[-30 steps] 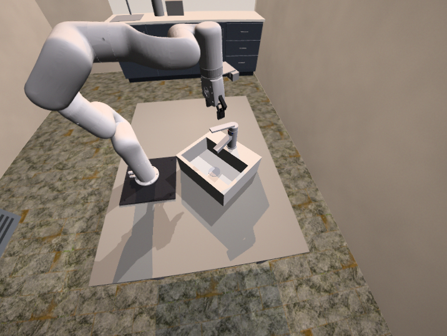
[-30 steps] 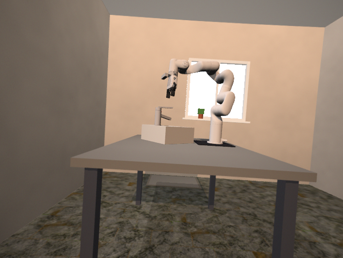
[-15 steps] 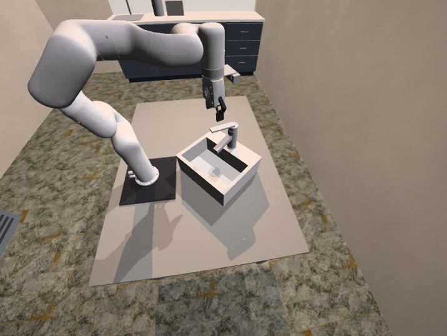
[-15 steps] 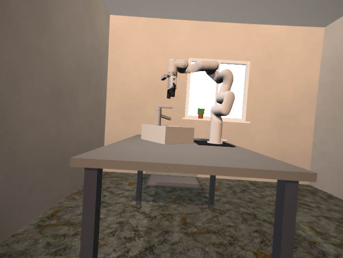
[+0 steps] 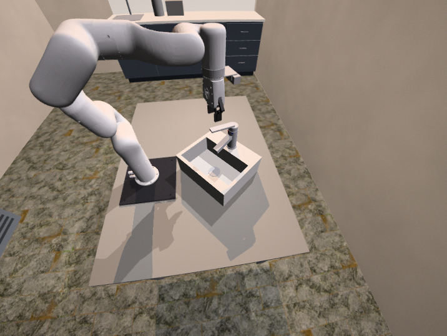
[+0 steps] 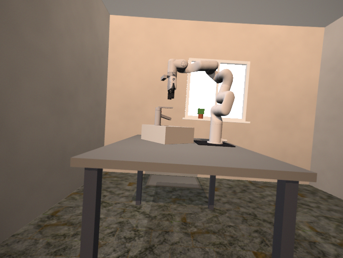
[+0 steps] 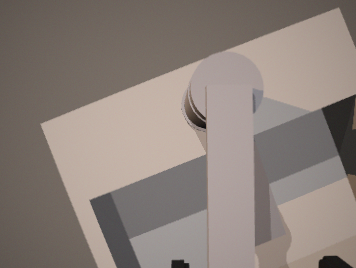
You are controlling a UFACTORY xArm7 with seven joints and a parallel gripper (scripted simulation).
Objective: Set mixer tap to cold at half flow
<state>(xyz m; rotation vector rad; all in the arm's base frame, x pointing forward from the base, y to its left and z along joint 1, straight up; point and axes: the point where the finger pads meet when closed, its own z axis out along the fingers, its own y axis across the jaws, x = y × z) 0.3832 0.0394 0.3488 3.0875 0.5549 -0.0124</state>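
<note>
My gripper is now 4 cm short of the lever, 1 cm to the right of it and 9 cm above it. Round my hand: mixer tap 6 cm ahead, 2 cm to the left, 13 cm below; sink 5 cm to the right, 32 cm below.
</note>
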